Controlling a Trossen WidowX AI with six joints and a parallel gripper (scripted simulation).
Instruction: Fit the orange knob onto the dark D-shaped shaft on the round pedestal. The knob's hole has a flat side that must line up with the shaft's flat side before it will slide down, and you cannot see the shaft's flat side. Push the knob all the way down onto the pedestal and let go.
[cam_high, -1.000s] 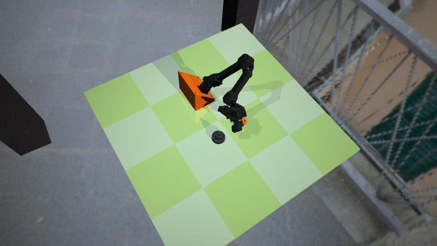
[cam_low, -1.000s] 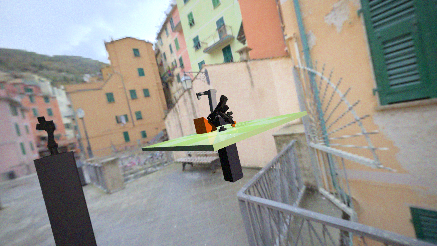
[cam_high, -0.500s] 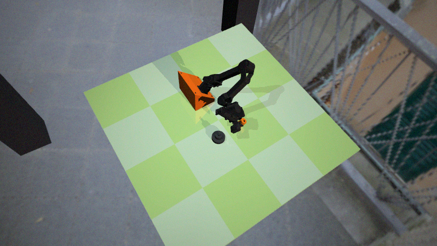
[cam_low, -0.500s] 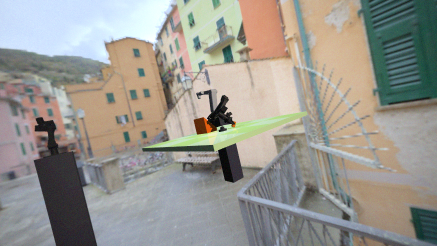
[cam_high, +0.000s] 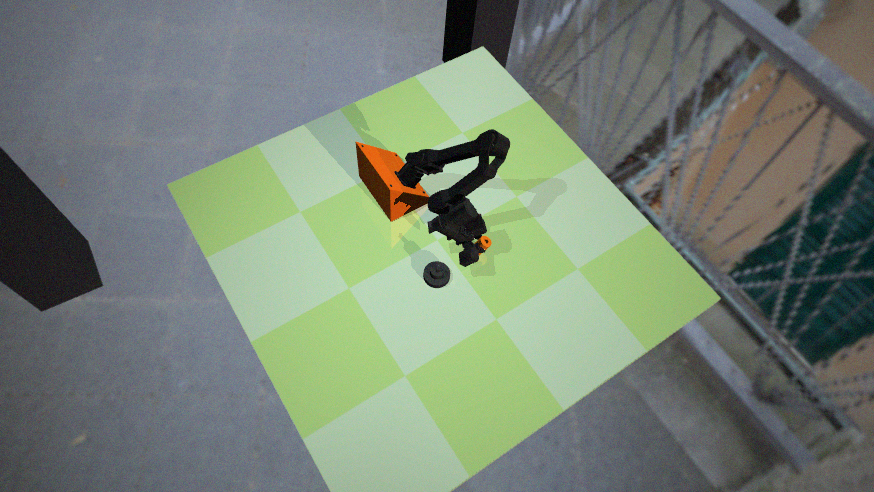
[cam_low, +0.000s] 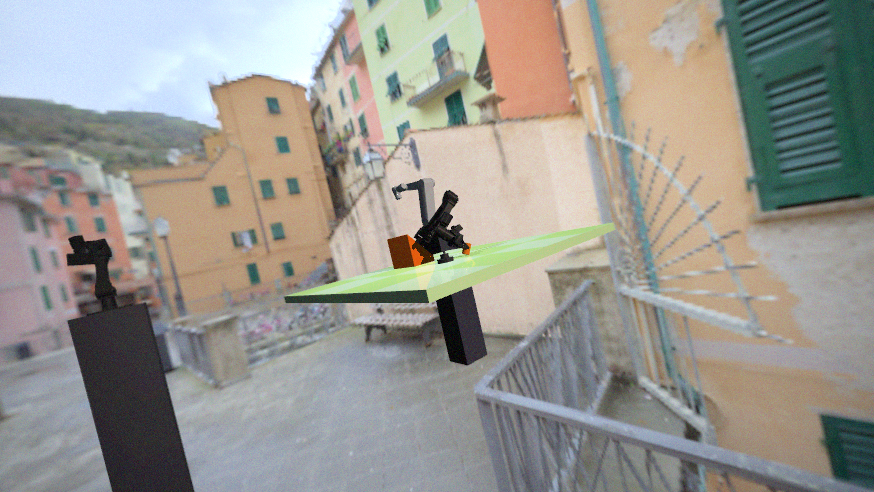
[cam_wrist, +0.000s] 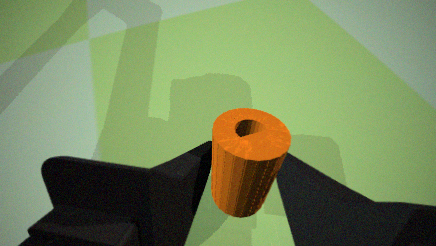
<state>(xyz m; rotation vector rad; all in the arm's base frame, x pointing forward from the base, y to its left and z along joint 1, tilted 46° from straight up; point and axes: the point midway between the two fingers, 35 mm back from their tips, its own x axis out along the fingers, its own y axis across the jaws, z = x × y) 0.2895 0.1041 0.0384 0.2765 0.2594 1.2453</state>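
The orange knob lies 10 mm to the right of my gripper tip. The rest, counted from my gripper tip: dark round pedestal: 10 mm ahead, 170 mm to the right.
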